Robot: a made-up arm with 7 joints. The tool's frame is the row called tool.
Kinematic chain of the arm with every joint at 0, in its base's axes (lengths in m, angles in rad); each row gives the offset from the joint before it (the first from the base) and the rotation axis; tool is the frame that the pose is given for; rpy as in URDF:
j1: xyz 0 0 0.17 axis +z
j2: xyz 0 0 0 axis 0 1 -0.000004
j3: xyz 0 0 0.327 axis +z
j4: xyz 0.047 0 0 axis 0 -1 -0.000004
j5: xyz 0.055 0 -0.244 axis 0 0.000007 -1
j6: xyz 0 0 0 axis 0 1 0.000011
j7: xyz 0.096 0 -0.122 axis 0 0.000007 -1
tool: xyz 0 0 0 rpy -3.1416 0 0
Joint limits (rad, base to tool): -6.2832..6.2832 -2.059..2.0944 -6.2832..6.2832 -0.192..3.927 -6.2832..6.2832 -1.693..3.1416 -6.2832..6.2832
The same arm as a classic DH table. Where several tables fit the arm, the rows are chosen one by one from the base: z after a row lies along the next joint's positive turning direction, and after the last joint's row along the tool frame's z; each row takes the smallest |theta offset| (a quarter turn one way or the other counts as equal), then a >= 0, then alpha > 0; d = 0 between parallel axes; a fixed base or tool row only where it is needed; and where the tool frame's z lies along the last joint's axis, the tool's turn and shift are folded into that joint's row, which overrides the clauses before.
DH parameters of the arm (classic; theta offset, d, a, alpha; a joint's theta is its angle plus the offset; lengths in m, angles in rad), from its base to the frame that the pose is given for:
j1: 0 0.17 0 -1.5708
j2: 0 0 0 1.5708
j3: 0 0.327 0.047 1.5708
j4: 0 0 0.055 1.5708
j5: 0 0.244 0 1.5708
j6: 0 0 0.096 -1.5708
j7: 0 0.122 0 0
Joint limits (rad, base to tool): -6.2832..6.2832 -2.059..2.0944 -6.2832..6.2832 -0.192..3.927 -6.2832..6.2832 -1.693..3.1416 -6.2832..6.2832

